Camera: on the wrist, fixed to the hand. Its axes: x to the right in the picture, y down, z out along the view.
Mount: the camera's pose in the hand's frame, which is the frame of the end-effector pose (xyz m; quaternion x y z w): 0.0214 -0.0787 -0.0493 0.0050 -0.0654 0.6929 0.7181
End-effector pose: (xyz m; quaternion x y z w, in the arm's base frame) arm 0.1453 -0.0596 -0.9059 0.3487 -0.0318 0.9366 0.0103
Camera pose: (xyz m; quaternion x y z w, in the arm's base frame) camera 0.1002 0.0222 -0.9250 -0.2897 0.2604 -0.6571 0.6454
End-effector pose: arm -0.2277 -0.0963 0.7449 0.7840 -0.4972 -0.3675 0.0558
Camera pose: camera -0.1334 -0.0883 0.7338 0.1947 -0.9057 -0.2740 0.2583
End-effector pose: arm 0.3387 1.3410 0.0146 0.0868 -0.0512 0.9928 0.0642
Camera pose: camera 0.3204 1.4267 -0.0227 -0.0921 0.0961 -0.7520 0.6456
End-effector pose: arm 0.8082 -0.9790 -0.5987 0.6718 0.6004 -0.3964 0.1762
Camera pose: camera 0.7488 -0.9125 -0.5651 0.8734 -0.0478 -0.2095 0.4371
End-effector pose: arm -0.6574 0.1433 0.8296 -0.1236 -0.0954 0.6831 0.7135
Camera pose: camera -0.5665 0.1595 0.8061 -0.1066 -0.0261 0.9934 0.0334
